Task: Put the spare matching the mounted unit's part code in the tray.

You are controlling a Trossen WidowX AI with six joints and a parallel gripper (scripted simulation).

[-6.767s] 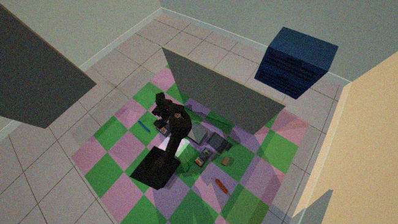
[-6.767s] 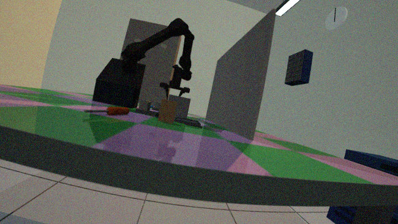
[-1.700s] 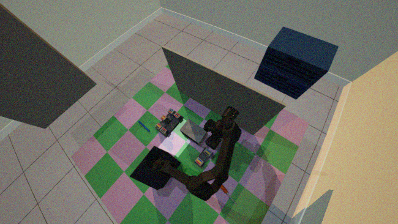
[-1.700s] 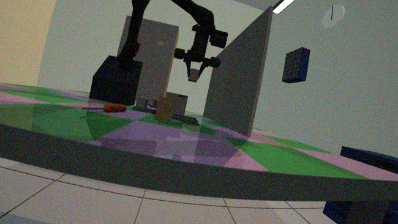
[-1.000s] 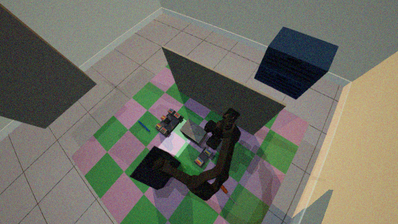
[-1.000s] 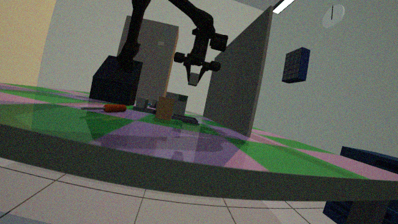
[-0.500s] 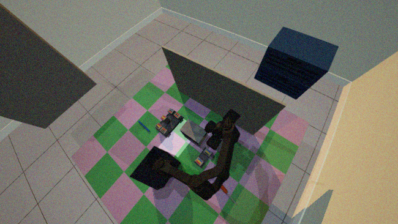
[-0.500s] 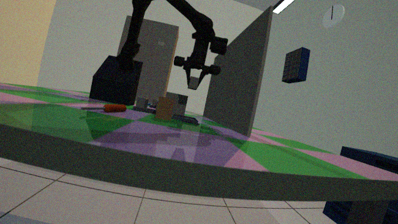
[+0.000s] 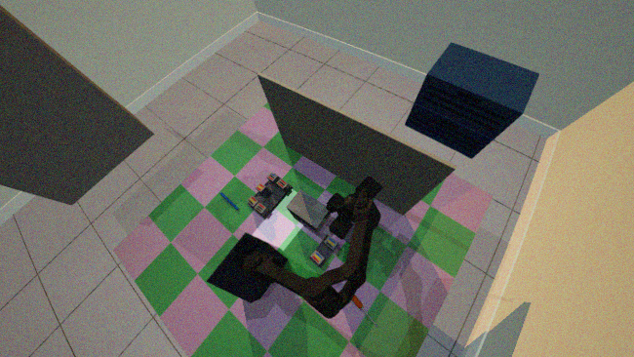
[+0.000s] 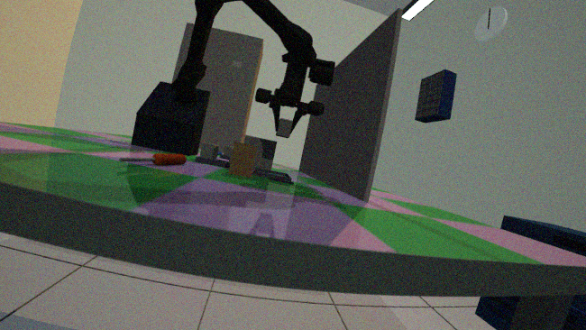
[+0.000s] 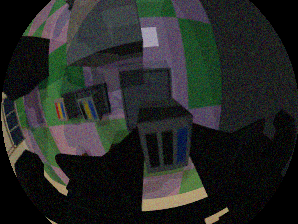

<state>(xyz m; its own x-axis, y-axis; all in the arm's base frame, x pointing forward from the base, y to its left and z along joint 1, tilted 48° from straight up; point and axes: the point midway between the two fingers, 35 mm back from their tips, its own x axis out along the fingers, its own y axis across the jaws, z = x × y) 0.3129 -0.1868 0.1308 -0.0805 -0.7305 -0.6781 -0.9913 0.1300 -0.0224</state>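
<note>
The flat dark tray is 10 mm behind my gripper tip and 120 mm below it. Also, from my gripper tip: mounted unit: 40 mm behind, 180 mm to the left, 70 mm below; brown block: 100 mm behind, 100 mm to the right, 90 mm below; spare block: 20 mm above.
</note>
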